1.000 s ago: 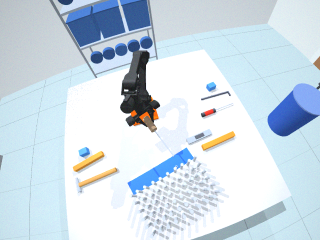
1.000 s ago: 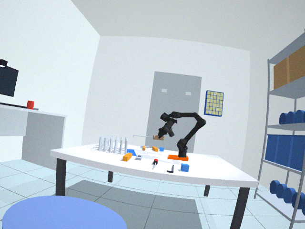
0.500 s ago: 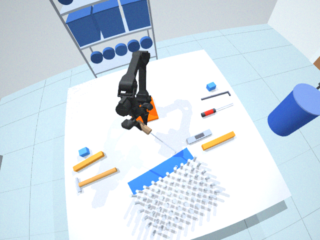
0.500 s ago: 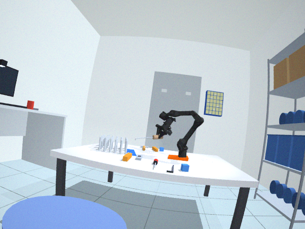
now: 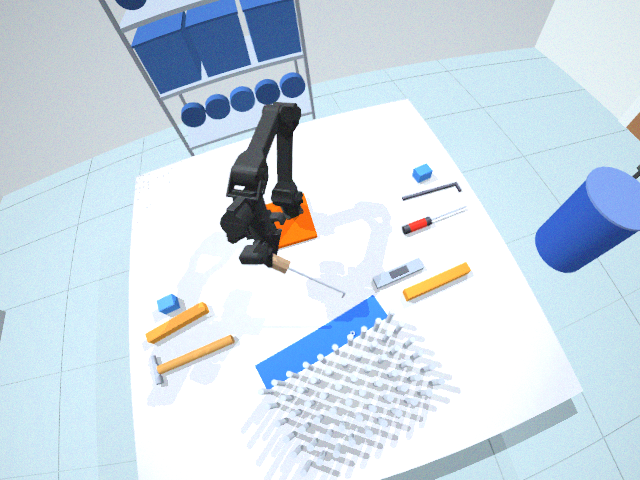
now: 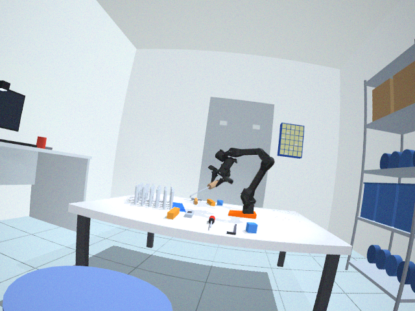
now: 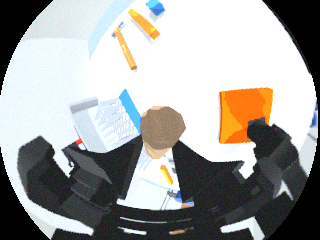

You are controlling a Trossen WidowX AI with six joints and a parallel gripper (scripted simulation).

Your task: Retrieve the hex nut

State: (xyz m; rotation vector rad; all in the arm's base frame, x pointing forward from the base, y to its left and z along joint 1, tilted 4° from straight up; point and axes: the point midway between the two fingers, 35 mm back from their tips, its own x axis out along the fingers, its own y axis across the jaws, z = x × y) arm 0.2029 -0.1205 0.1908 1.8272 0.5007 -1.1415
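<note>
Now: gripper tip 7 cm short of the wooden-handled pick tool, 7 cm to the right of it and 4 cm above it. From my gripper tip the other things lie so: hex nut 23 cm ahead, 11 cm to the left, 16 cm below; then grey plate 13 cm ahead, 32 cm to the left, 15 cm below; then blue taped strip 21 cm ahead, 2 cm to the left, 17 cm below.
</note>
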